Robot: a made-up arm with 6 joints.
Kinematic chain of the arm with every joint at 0, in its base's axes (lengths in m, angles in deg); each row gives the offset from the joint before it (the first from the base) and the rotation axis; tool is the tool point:
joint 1: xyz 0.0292 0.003 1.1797 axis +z
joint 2: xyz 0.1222 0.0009 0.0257 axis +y
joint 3: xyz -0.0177 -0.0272 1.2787 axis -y
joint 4: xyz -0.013 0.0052 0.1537 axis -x
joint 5: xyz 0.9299 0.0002 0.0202 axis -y
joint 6: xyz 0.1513 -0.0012 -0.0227 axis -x
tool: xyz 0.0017 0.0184 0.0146
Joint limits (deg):
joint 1: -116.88..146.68
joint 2: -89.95..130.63
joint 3: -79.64..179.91
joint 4: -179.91..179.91
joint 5: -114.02..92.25
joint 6: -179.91..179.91
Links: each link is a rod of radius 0.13 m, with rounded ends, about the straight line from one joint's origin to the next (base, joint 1, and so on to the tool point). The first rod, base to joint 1, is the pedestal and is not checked.
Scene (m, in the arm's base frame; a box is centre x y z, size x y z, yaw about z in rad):
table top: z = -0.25
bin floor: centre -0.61 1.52 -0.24 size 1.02 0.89 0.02 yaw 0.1
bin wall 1: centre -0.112 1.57 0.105 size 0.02 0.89 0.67 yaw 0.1
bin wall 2: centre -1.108 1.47 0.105 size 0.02 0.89 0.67 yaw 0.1
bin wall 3: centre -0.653 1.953 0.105 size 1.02 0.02 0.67 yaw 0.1
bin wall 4: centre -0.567 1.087 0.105 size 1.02 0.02 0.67 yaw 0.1
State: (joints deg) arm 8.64 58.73 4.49 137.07 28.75 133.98
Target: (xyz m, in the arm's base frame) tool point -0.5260 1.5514 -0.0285
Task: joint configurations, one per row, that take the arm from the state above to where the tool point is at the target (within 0.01 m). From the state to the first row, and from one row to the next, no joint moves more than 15 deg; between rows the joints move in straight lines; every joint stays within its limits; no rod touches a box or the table.
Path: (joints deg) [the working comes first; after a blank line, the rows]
Joints at the target: 108.82 99.24 17.02 133.83 31.78 135.26
Straight joint move there: touches bin wall 1.

1: 22.91 59.25 2.24 136.86 30.01 134.10
2: 37.17 59.77 -0.01 136.66 31.26 134.23
3: 51.44 60.30 -2.26 136.45 32.52 134.35
4: 65.70 60.82 -4.51 136.24 33.77 134.48
5: 79.97 61.34 -6.75 136.04 35.03 134.60
6: 94.23 61.86 -9.00 135.83 36.28 134.73
7: 108.50 62.39 -11.25 135.63 37.54 134.85
8: 108.60 74.67 -1.83 135.03 35.62 134.99
9: 108.71 86.96 7.59 134.43 33.70 135.12
10: 108.82 99.24 17.02 133.83 31.78 135.26

